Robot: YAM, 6 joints.
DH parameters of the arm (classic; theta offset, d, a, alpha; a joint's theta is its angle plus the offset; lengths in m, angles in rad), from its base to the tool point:
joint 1: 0 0.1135 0.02 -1.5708
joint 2: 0 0 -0.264 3.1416
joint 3: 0.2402 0 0.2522 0
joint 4: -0.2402 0 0.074 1.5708
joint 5: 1.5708 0 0 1.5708
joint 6: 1.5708 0.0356 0 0
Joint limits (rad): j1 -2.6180..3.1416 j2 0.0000..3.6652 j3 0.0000..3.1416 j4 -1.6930..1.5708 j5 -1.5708..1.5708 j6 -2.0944..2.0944
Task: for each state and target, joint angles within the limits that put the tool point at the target. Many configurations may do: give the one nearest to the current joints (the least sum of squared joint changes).
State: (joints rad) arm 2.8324 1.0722 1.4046 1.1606 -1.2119 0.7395
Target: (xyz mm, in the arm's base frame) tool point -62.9 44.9 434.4
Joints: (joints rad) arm 2.0780 0.6414 0.7190 1.2402 -1.1996 0.7395
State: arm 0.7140 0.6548 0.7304 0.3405 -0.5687 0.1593
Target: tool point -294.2 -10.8 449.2
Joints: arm 0.1226 0.0000 1.3148 0.8240 -0.7887 0.1593
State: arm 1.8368 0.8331 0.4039 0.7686 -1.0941 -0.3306
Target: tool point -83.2 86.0 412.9
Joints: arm 2.0700 0.6735 0.7000 0.8368 -1.1094 -0.3306
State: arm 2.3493 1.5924 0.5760 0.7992 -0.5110 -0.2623
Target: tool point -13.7 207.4 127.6
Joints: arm 1.5657 1.3391 0.1609 0.7982 -0.4275 -0.2623
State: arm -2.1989 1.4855 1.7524 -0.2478 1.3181 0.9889
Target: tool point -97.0 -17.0 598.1
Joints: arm -2.6046 1.0574 1.8386 -0.2672 1.3893 0.9889
